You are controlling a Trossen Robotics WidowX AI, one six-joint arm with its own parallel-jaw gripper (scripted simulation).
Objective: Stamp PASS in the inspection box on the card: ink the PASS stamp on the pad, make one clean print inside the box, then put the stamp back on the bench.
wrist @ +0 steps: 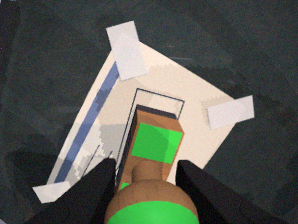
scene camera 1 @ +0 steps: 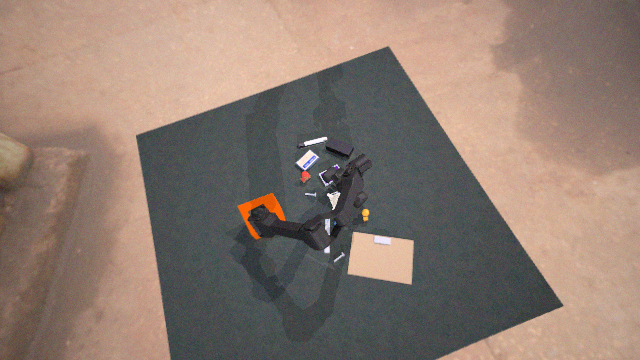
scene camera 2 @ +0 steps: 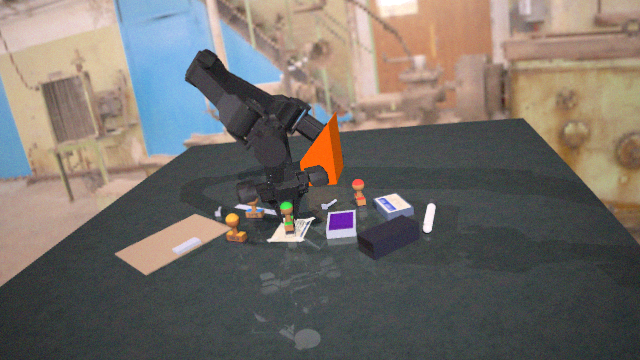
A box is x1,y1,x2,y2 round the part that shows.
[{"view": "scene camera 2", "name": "gripper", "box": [236,148,328,223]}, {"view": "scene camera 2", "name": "cardboard sheet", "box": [115,214,231,274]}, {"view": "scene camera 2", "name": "blue-and-white box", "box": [373,193,413,220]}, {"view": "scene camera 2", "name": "dark box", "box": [357,215,419,259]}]
